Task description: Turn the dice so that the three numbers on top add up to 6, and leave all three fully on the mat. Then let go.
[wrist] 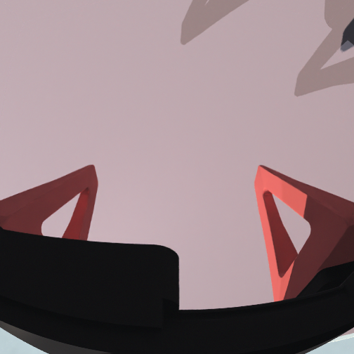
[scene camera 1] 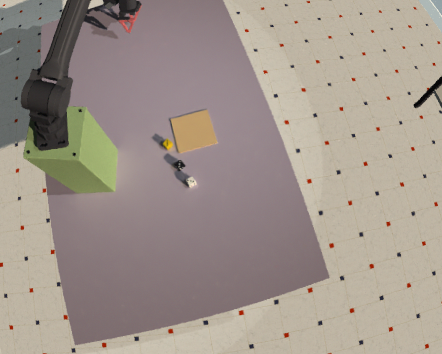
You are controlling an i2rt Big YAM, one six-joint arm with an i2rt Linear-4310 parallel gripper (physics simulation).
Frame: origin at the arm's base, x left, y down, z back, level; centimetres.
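Seen in the pictures: gripper, fingertip midpoint: (scene camera 1: 131, 26); arm's base at its link origin: (scene camera 1: 52, 129).
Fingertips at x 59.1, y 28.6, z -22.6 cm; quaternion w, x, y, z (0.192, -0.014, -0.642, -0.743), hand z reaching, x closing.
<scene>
Pixels of each thing's top centre, then the offset from my fingertips to it. Level surfaces: height alone.
- yellow die at its top centre: (scene camera 1: 167, 142) dy +3.4, dx -57.2, dz -5.5 cm
- black die at its top centre: (scene camera 1: 179, 164) dy +3.4, dx -66.0, dz -8.1 cm
- white die at its top centre: (scene camera 1: 190, 180) dy +3.4, dx -72.8, dz -10.5 cm
- flat tan square mat at its top centre: (scene camera 1: 193, 130) dy +5.5, dx -54.0, dz -15.5 cm
- large purple surface at its surface level: dy +5.9 cm
A yellow die (scene camera 1: 167, 144), a black die (scene camera 1: 179, 164) and a white die (scene camera 1: 191, 182) lie apart in a slanting row. The yellow one is close to the left edge of a flat tan square mat (scene camera 1: 195, 131); all three are off this square. Their top numbers are too small to read. My gripper (scene camera 1: 130, 24) (wrist: 175, 173) is open and empty, near the top of the scene view, far from the dice. The dice do not show in the wrist view.
A green block (scene camera 1: 97, 150) stands under the arm at the left, on the large purple surface (scene camera 1: 190, 250). Speckled floor surrounds that surface. In the wrist view, shadows lie on the purple surface, and a small dark part shows at the right edge.
</scene>
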